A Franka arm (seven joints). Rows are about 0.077 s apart.
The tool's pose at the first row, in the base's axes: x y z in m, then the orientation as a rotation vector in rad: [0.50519, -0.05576, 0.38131, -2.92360, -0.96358, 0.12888]
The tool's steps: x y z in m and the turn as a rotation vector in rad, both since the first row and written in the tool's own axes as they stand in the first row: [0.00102, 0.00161, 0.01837, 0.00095, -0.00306, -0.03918]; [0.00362, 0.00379, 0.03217, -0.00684, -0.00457, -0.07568]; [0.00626, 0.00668, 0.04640, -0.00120, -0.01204, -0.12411]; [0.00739, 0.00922, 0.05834, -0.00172, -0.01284, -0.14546]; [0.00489, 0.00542, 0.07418, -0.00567, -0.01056, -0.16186]
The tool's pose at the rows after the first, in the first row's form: [0.50515, -0.05587, 0.36284, -2.90251, -1.02025, 0.13189]; [0.50717, -0.05564, 0.34878, -2.88934, -1.07574, 0.12883]; [0.50959, -0.05594, 0.33422, -2.85729, -1.14359, 0.13984]; [0.51082, -0.05693, 0.32206, -2.84480, -1.17407, 0.13966]; [0.50502, -0.05487, 0.30678, -2.83752, -1.19840, 0.13369]
